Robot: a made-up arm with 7 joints.
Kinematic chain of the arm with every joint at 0, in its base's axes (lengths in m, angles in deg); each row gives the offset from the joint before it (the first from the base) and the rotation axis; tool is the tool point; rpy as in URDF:
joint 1: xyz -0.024 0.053 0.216 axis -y
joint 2: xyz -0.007 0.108 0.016 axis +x
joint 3: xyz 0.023 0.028 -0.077 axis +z
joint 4: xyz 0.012 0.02 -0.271 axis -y
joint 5: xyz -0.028 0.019 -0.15 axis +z
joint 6: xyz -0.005 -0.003 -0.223 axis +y
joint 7: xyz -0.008 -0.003 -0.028 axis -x
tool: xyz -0.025 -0.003 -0.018 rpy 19 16.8 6.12
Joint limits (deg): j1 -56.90..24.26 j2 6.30..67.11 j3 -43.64..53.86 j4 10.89..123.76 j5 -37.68..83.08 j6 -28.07..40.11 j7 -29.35..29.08
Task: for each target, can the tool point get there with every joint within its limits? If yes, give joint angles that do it. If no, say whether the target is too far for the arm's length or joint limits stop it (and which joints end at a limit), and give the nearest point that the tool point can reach.
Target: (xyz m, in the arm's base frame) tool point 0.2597 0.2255 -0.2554
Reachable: yes | joints -24.24 13.39 -7.01 95.19 64.84 -16.94 14.03
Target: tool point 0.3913 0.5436 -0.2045
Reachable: yes | joints 7.17 33.32 -1.77 59.75 -2.27 -2.06 -13.94
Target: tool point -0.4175 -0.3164 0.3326
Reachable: no: joint limits stop it (at a limit: joint 1, joint 2, joint 3, joint 4, joint 6, joint 7) | nearest point -0.0220 -0.0451 -0.0816 | short by 0.634 m
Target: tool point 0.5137 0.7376 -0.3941
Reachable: no: too far | nearest point 0.3730 0.6079 -0.2618 | short by 0.233 m
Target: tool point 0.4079 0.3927 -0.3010
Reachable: yes | joints 8.78 14.60 3.54 54.98 20.26 -17.06 -12.19
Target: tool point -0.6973 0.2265 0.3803
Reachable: no: joint limits stop it (at a limit: joint 1, joint 2, joint 3, joint 4, joint 5, joint 6, joint 7) | nearest point -0.6413 0.3236 -0.1409 | short by 0.533 m
